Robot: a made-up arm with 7 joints. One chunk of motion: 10 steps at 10 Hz.
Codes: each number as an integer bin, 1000 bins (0 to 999) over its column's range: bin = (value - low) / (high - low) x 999, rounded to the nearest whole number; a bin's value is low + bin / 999 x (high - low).
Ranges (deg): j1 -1.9..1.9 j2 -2.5..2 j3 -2.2..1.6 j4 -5..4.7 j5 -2.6..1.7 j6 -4..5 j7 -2.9..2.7
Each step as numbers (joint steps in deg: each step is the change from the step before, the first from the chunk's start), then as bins.
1 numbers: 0.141 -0.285 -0.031 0.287 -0.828 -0.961 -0.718
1 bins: 537 492 570 545 412 337 389
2 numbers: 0.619 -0.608 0.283 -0.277 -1.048 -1.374 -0.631
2 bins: 662 420 653 486 361 291 405
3 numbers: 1.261 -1.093 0.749 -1.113 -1.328 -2.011 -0.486
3 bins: 831 312 775 400 296 221 431
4 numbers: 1.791 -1.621 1.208 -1.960 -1.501 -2.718 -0.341
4 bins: 970 195 896 313 255 142 457
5 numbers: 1.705 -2.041 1.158 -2.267 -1.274 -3.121 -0.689
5 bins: 948 102 883 281 308 98 394
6 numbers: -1.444 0.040 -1.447 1.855 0.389 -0.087 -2.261
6 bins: 120 564 198 706 694 434 114
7 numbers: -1.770 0.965 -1.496 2.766 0.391 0.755 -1.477
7 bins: 34 769 185 800 695 528 254
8 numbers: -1.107 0.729 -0.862 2.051 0.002 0.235 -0.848
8 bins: 208 717 352 726 605 470 366
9 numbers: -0.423 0.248 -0.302 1.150 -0.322 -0.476 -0.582
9 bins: 388 610 499 633 529 391 414
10 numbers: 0.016 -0.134 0.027 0.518 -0.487 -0.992 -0.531
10 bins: 504 525 585 568 491 334 423
